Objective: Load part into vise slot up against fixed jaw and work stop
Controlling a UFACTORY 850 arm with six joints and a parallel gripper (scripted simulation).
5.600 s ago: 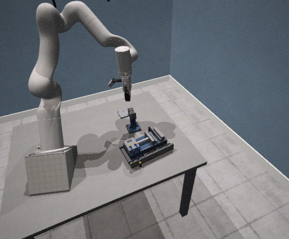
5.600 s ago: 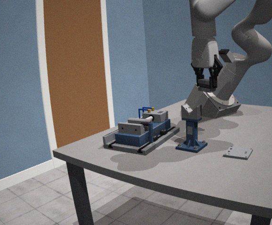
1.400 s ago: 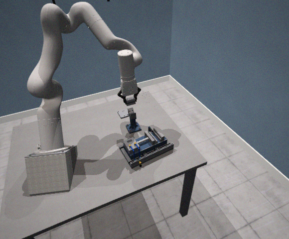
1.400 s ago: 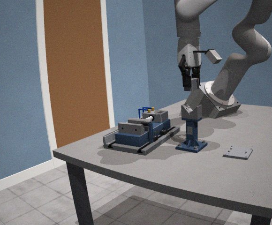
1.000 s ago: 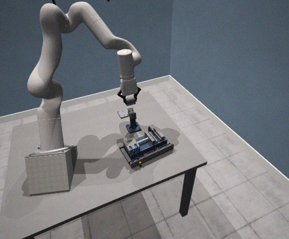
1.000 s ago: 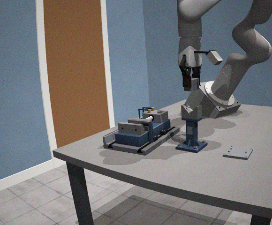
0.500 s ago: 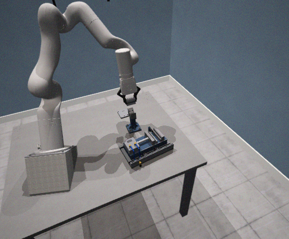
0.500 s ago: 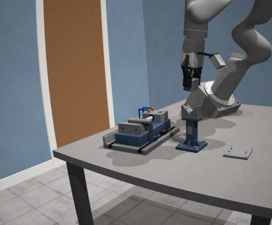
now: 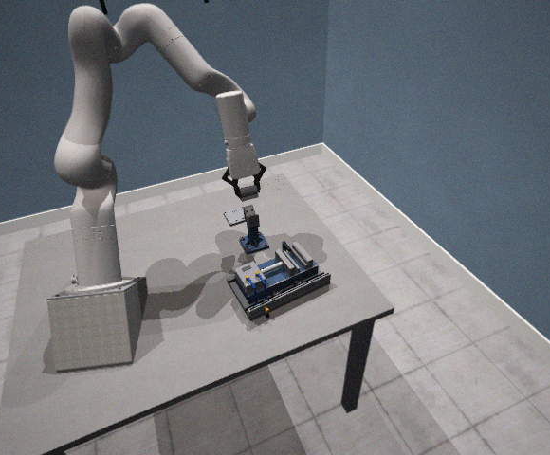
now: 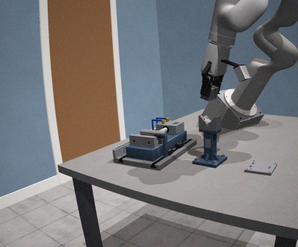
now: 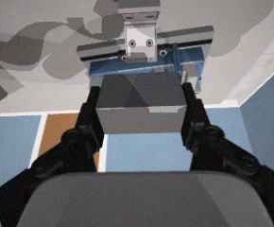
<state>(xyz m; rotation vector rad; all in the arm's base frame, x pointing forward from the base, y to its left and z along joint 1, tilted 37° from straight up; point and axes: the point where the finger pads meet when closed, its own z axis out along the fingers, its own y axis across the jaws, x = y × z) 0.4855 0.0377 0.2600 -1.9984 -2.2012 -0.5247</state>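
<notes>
Right now my hand is 10 mm to the left of the part and 10 mm above it. Round my hand: moving jaw (210 mm to the right, 170 mm below, 80 mm ahead); white cylinder rod (220 mm to the right, 170 mm below, 30 mm ahead); work stop (160 mm below, 150 mm to the right, 100 mm ahead).
</notes>
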